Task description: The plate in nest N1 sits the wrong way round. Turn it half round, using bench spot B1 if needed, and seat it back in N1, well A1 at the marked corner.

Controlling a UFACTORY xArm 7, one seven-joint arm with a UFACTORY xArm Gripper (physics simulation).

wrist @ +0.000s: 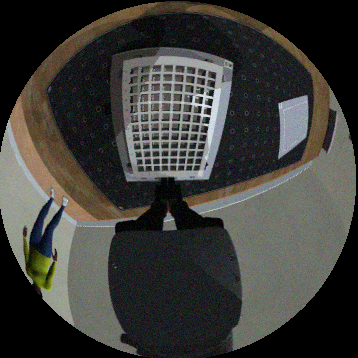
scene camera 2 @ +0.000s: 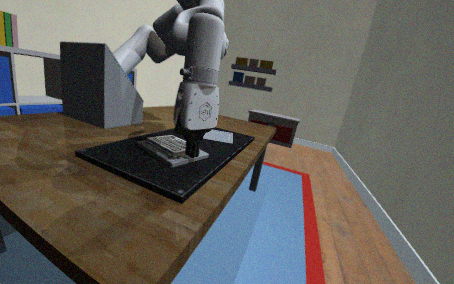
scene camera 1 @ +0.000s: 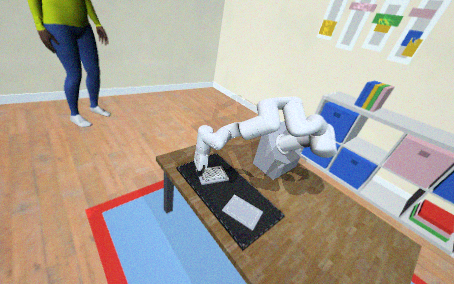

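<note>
The white gridded plate (scene camera 1: pixel 215 173) (scene camera 2: pixel 170 143) (wrist: pixel 168 120) lies on the grey nest (scene camera 2: pixel 176 163) (wrist: pixel 224 107), long sides along it. The nest's small corner label (wrist: pixel 228 64) is at the top right in the wrist view. Which plate corner holds well A1 is too small to tell. My gripper (scene camera 1: pixel 201 170) (scene camera 2: pixel 192 154) (wrist: pixel 166 182) is shut and empty, fingers pointing down at one short end of the plate. Whether the fingertips touch the plate or nest is unclear. The pale flat bench spot (scene camera 1: pixel 242 212) (scene camera 2: pixel 220 136) (wrist: pixel 294 125) lies on the mat with nothing on it.
The nest and bench spot are on a black mat (scene camera 1: pixel 210 201) (scene camera 2: pixel 122 169) (wrist: pixel 255 117) on the wooden table (scene camera 1: pixel 320 235) (scene camera 2: pixel 75 220). The arm's grey pedestal (scene camera 1: pixel 274 155) (scene camera 2: pixel 85 85) stands beside the mat. A person (scene camera 1: pixel 75 55) (wrist: pixel 42 245) stands beyond the table, and a shelf unit stands behind the arm.
</note>
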